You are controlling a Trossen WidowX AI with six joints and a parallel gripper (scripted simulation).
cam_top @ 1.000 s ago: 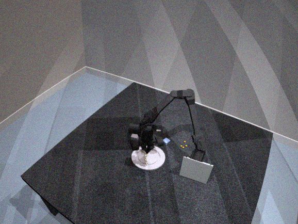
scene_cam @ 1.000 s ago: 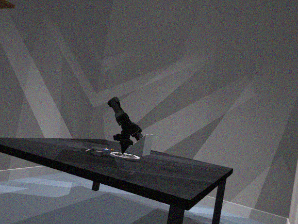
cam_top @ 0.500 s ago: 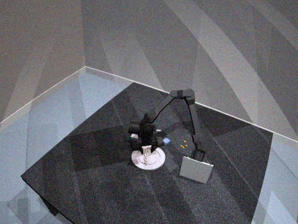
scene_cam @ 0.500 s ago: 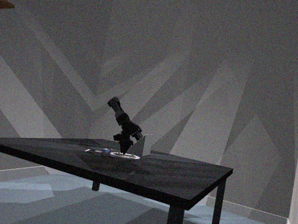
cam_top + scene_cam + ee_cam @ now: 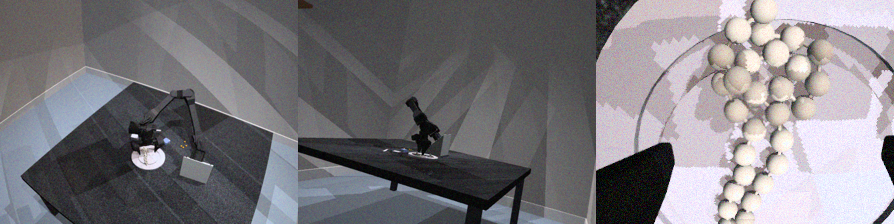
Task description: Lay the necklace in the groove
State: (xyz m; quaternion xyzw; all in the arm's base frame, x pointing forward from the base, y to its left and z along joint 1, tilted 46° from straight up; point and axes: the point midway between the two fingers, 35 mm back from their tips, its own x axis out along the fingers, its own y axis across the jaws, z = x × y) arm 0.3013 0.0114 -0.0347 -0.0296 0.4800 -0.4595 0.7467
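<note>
The round white bead board lies 20 mm behind my gripper tip, 10 mm to the left of it and 10 mm below it. Round my gripper tip: small white block: 150 mm ahead, 80 mm to the right, 10 mm below; then small blue cube: 160 mm to the right, 40 mm behind, 10 mm below; then thin white stick: 210 mm to the right, 100 mm ahead, 20 mm below.
</note>
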